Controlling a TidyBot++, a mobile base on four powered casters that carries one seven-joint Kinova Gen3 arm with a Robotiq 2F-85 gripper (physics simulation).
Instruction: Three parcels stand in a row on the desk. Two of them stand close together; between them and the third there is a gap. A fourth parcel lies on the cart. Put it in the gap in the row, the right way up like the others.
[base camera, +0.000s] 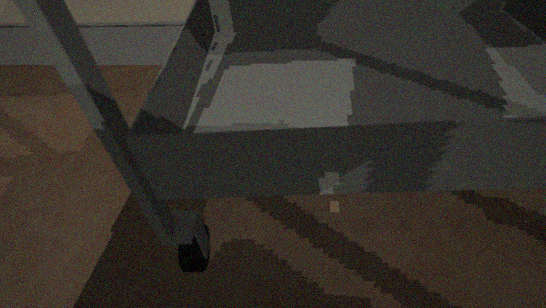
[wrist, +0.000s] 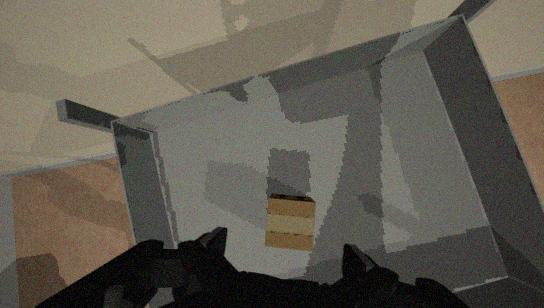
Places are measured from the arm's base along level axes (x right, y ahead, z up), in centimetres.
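Pixels of known places: gripper, between the fingertips: (wrist: 283, 249).
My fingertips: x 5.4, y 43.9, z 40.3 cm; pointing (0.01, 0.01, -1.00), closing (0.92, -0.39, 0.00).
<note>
Behind a point stands the place of what it marks.
A small tan parcel with a paler band across its middle (wrist: 290, 224) @(z 32.0, x 6.0, y 43.4 cm) lies inside the grey cart tray (wrist: 145, 185) @(z 29.8, x -11.2, y 52.9 cm) (base camera: 280, 160) @(z -22.5, x -1.2, y 28.0 cm), in the lower middle of the wrist view. A dark end face shows along its upper edge. My gripper (wrist: 283, 249) @(z 40.3, x 5.4, y 43.9 cm) is open and empty above the tray. In the wrist view the parcel lies between the two fingertips in the picture, nearer the right one, apart from both. Its height below them is hard to judge. The parcel does not show in the base camera view. The row of three parcels and the gap do not show in either view.
The tray has raised walls on its sides. A dark cart leg (base camera: 112, 122) @(z -18.0, x -11.8, y 27.8 cm) slopes down to a black caster wheel (base camera: 194, 256) @(z -35.6, x -10.7, y 27.7 cm). A pale surface (wrist: 125, 90) @(z 14.4, x -21.9, y 77.1 cm) spans the upper part of the wrist view. Brown floor (wrist: 80, 200) @(z -39.7, x -96.0, y 65.6 cm) shows at the left, with shadows.
</note>
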